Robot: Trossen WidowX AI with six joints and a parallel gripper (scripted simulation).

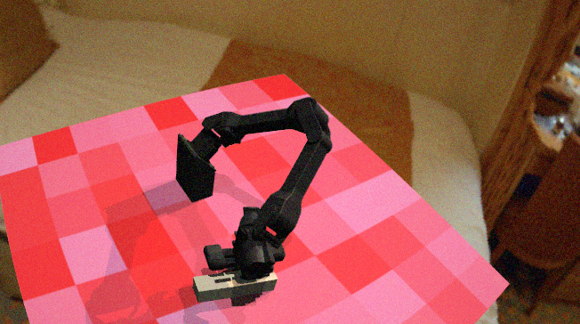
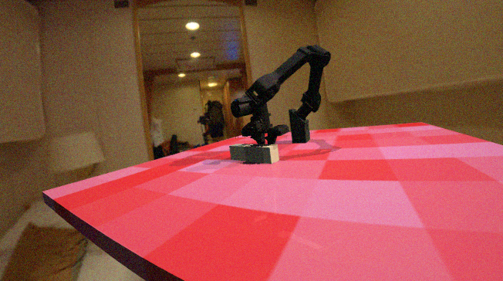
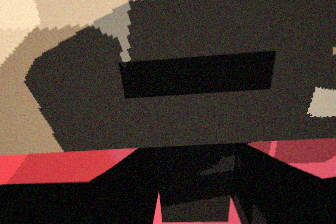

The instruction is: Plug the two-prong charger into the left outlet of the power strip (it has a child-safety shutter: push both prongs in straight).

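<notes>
Right now my gripper tip is 2 cm short of the dark grey charger, 1 cm to the left of it and 1 cm below it.
</notes>
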